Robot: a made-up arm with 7 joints.
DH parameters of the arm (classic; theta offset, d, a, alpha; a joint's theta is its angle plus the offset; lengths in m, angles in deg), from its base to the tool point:
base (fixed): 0 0.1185 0 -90
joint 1: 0 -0.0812 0.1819 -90
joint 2: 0 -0.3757 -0.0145 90
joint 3: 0 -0.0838 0.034 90
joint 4: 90 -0.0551 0.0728 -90
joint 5: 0 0.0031 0.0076 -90
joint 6: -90 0.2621 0.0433 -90
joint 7: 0 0.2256 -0.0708 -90
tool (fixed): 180 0.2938 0 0
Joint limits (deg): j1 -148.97..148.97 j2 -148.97..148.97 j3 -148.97..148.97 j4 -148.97..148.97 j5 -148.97..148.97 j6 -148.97..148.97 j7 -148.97..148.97
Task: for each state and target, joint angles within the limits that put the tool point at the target. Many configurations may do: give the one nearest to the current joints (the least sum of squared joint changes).
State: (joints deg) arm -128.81 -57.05 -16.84 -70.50 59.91 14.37 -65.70
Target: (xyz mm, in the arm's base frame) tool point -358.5 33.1 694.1
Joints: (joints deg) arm -99.23 -25.40 -31.81 -97.25 41.69 45.14 -62.59
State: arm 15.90 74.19 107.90 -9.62 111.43 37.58 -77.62
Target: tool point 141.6 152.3 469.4
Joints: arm 43.95 66.66 92.30 -5.39 120.61 49.25 -52.59
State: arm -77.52 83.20 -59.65 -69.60 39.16 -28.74 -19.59
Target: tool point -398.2 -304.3 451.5
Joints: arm -89.04 93.12 -50.27 -66.12 47.86 -29.23 -16.63
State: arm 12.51 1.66 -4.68 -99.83 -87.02 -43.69 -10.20
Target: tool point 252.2 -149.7 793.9
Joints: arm -6.85 -4.17 -16.73 -100.03 -74.61 -43.41 30.00
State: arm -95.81 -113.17 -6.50 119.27 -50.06 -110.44 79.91
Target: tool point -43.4 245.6 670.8
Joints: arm -87.67 -125.47 -7.68 120.49 -25.87 -137.84 82.93
